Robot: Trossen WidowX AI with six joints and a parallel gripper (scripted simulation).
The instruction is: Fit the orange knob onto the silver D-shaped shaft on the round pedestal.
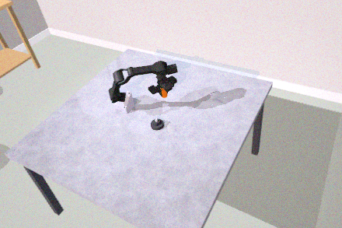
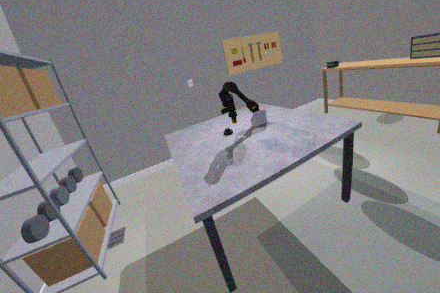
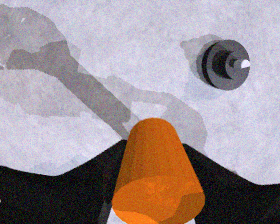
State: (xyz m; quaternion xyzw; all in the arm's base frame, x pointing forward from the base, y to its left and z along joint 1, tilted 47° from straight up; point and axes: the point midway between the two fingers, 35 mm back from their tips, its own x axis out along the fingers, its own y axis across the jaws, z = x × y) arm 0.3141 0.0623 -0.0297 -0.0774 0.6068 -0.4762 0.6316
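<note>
Right now the dark round pedestal is 150 mm to the right of my gripper tip and 110 mm below it. The rest, counted from my gripper tip: orange knob (30 mm above).
</note>
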